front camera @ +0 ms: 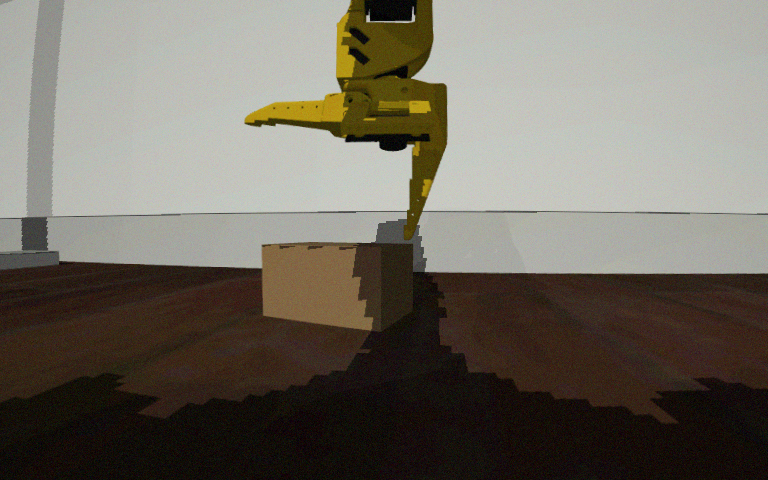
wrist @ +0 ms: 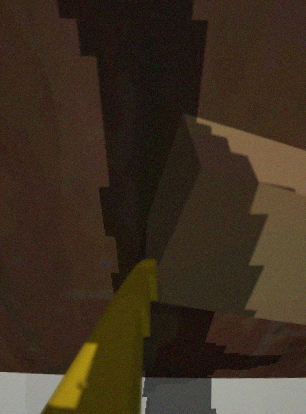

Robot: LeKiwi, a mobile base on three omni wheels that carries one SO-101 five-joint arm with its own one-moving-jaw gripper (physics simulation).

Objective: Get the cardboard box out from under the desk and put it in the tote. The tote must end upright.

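Places are measured from the arm's base along level axes (x ahead, y right, z down), in millimetres.
Pixels of known places: hand, its tool point: [front camera: 403, 232] [wrist: 156, 274].
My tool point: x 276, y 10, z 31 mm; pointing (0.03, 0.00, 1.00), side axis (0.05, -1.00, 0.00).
Ahead of a thing's pixels: the offset from my tool point to its top centre. "pt": to the spot under its first point. Level surfaces: height alone.
The cardboard box {dz +8, dx +15, dy -45 mm} [front camera: 317, 283] [wrist: 215, 240] sits flat on the floor, its near right end in shadow. My gripper [front camera: 327, 180] is wide open and empty in the front view, the moving jaw out to the left and the fixed jaw pointing down. The fixed jaw's tip shows slightly above the box's right end in that view. In the wrist view the fixed jaw [wrist: 115, 325] shows alone, its tip overlapping the box's left edge; the moving jaw is out of the picture. Whether the tip touches the box is unclear. The tote and the desk do not show recognizably.
The brown floor {dz +58 mm} [front camera: 566, 322] [wrist: 45, 175] runs back to a pale wall [front camera: 623, 113]. A grey vertical band {pt dz -249, dx +387, dy -731 mm} [front camera: 45, 113] and a low pale block [front camera: 28, 259] show at the far left. A broad dark shadow lies across the near floor.
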